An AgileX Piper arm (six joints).
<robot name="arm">
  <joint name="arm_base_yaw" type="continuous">
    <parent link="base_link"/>
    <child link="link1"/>
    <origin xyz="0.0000 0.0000 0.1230"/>
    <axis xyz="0 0 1"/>
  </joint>
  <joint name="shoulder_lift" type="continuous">
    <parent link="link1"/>
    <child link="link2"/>
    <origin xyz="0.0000 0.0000 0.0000"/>
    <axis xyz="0 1 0"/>
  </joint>
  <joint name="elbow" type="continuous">
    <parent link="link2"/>
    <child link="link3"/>
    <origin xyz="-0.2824 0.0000 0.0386"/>
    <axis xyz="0 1 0"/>
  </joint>
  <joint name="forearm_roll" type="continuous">
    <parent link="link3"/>
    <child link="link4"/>
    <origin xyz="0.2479 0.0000 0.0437"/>
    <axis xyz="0.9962 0 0.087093"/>
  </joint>
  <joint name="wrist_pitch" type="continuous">
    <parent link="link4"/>
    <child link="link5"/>
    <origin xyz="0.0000 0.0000 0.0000"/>
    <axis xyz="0 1 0"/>
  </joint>
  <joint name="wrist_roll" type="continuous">
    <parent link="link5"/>
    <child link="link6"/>
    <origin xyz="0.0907 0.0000 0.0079"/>
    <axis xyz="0.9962 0 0.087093"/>
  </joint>
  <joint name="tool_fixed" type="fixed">
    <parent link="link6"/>
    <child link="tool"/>
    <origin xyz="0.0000 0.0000 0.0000" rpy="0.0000 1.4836 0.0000"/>
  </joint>
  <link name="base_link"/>
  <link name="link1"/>
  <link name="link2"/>
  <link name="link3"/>
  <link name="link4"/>
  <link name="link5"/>
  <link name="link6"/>
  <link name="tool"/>
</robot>
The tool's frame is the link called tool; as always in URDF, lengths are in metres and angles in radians. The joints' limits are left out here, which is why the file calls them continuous.
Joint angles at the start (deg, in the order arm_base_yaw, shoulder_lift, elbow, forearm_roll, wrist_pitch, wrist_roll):
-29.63 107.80 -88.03 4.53 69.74 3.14
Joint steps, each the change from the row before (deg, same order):
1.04 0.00 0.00 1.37 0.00 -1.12
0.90 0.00 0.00 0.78 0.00 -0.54
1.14 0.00 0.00 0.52 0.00 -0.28
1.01 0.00 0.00 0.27 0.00 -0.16
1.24 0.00 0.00 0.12 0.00 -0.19
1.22 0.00 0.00 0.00 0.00 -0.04
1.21 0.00 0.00 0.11 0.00 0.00
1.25 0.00 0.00 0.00 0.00 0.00
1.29 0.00 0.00 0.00 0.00 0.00
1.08 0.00 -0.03 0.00 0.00 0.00
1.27 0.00 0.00 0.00 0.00 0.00
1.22 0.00 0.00 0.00 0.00 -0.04
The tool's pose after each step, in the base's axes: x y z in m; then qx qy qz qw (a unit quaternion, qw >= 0). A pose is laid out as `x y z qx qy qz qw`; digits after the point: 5 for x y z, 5 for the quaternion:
0.33782 -0.17411 0.24716 0.27825 0.95806 0.03678 0.05779
0.34107 -0.16777 0.24729 0.26807 0.96061 0.04328 0.05913
0.34471 -0.16027 0.24738 0.25740 0.96326 0.04794 0.05974
0.34767 -0.15382 0.24743 0.24821 0.96553 0.05057 0.05985
0.35099 -0.14610 0.24745 0.23643 0.96842 0.05210 0.05958
0.35402 -0.13859 0.24745 0.22577 0.97096 0.05271 0.05904
0.35694 -0.13094 0.24747 0.21578 0.97317 0.05423 0.05865
0.35971 -0.12312 0.24747 0.20515 0.97547 0.05486 0.05805
0.36239 -0.11499 0.24747 0.19415 0.97771 0.05551 0.05743
0.36456 -0.10816 0.24760 0.18491 0.97949 0.05602 0.05716
0.36686 -0.10005 0.24760 0.17405 0.98148 0.05665 0.05654
0.36891 -0.09222 0.24760 0.16324 0.98333 0.05723 0.05595

